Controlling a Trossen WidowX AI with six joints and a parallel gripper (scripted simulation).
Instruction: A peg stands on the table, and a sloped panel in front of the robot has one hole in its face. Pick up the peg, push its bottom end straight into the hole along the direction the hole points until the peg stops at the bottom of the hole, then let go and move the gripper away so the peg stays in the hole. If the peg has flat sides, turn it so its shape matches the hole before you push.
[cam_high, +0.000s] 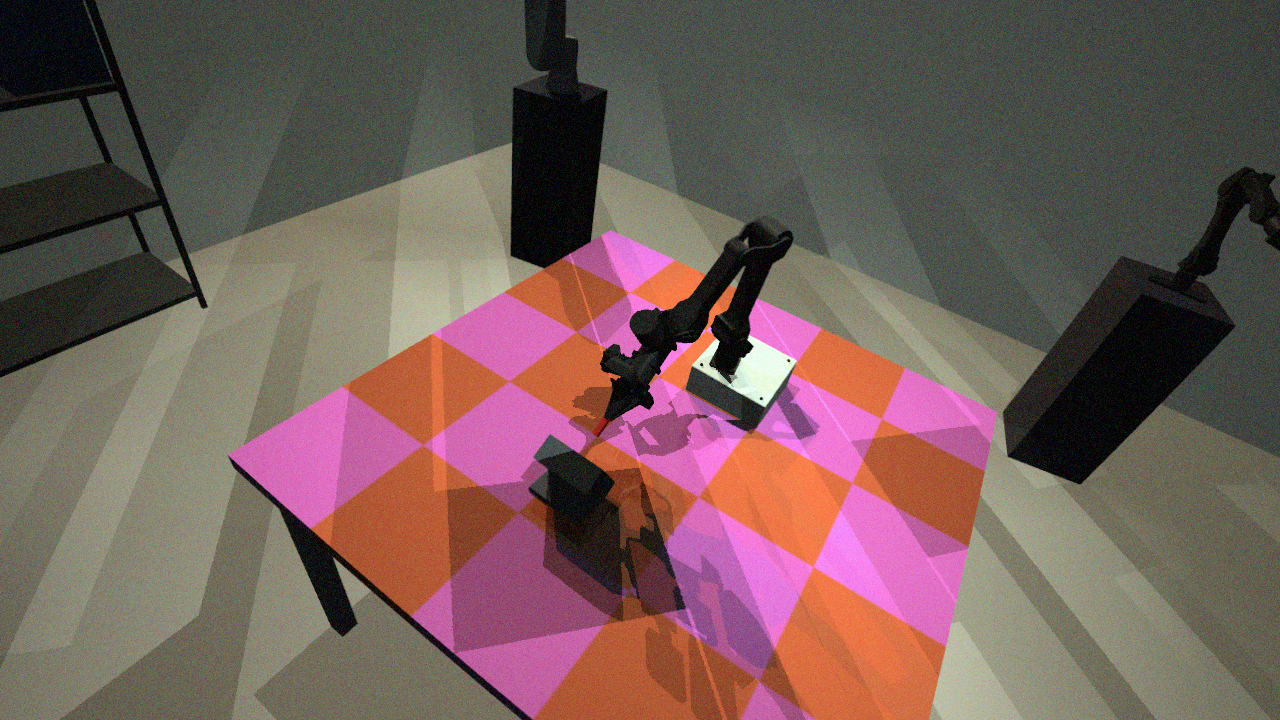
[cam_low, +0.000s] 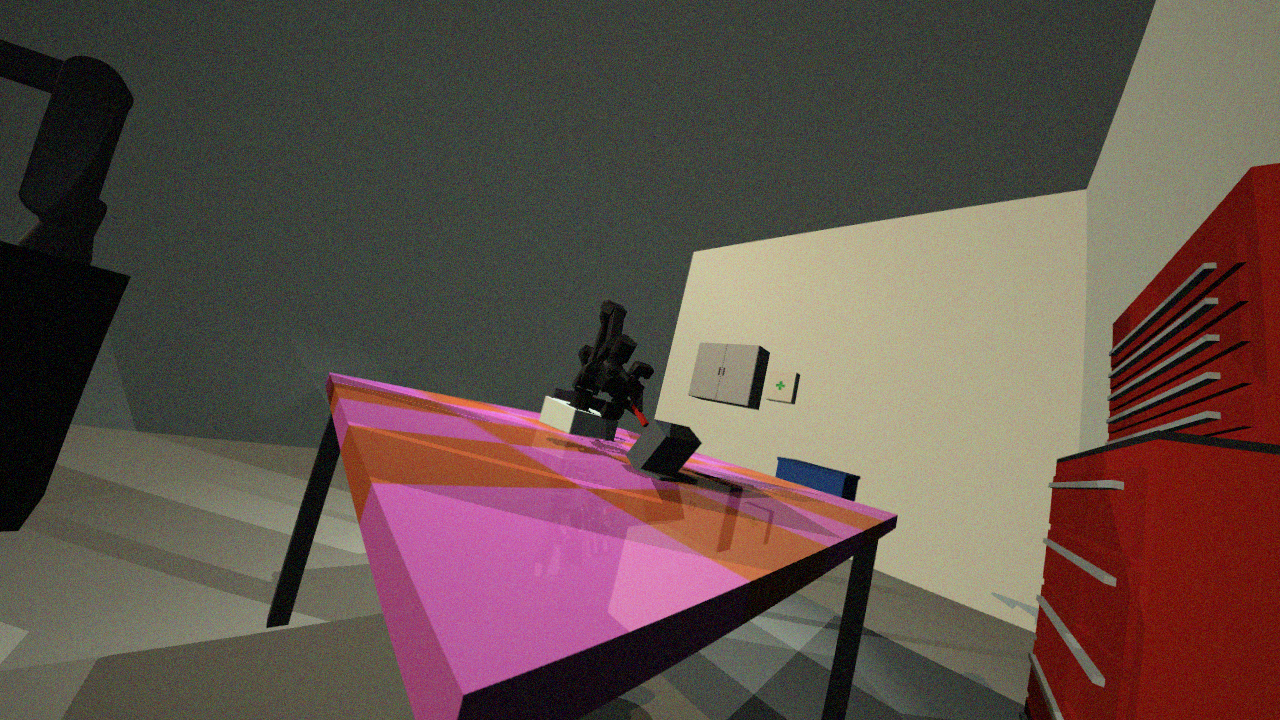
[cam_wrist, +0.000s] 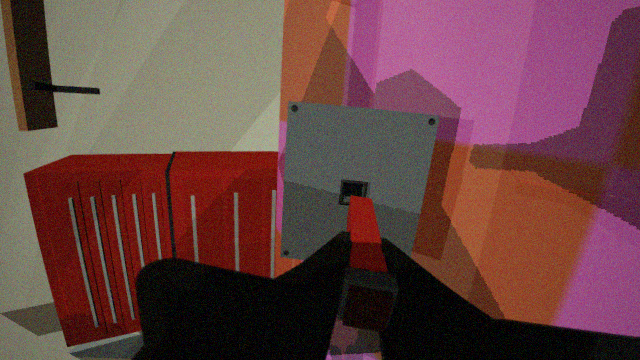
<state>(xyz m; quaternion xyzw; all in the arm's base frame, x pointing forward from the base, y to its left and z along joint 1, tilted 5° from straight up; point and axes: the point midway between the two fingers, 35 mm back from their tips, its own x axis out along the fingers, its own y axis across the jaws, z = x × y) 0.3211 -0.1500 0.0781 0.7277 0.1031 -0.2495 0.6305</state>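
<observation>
Now: gripper tip 100 mm short of the sloped panel, 10 mm to the left of it and 60 mm above it. From my gripper tip the other things lie so: red peg 10 mm behind, 10 mm above.
</observation>
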